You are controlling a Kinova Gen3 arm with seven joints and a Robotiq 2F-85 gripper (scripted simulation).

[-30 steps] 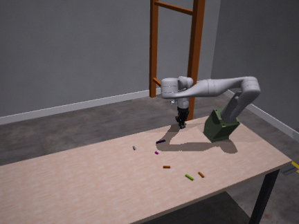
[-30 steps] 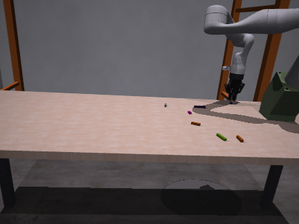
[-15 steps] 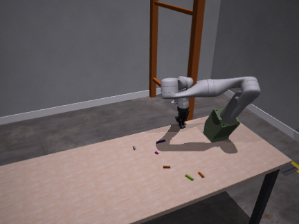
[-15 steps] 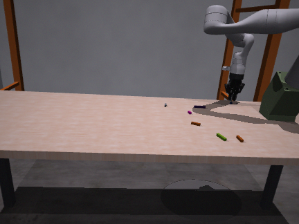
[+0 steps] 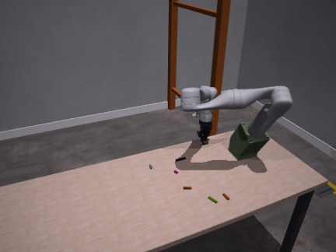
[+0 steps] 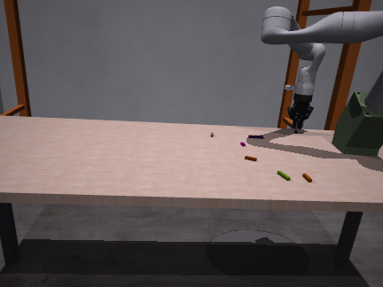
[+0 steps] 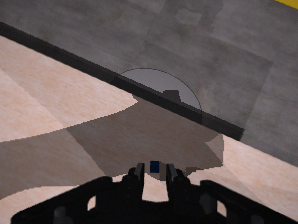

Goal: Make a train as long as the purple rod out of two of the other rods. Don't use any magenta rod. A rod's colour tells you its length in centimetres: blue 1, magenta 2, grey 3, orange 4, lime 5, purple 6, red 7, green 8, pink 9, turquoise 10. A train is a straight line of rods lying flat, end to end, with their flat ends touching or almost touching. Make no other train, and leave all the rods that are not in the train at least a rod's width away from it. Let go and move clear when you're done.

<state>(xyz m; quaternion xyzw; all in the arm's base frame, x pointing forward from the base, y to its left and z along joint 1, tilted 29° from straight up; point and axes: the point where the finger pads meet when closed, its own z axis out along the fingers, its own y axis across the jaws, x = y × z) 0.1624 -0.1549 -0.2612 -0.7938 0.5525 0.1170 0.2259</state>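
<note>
Right now the blue rod is 30 mm below my hand. The rest, counted from my hand: magenta rod: 290 mm ahead, 170 mm to the left, 30 mm below; then purple rod: 210 mm ahead, 80 mm to the left, 30 mm below; then grey rod: 390 mm ahead, 70 mm to the left, 30 mm below.
</note>
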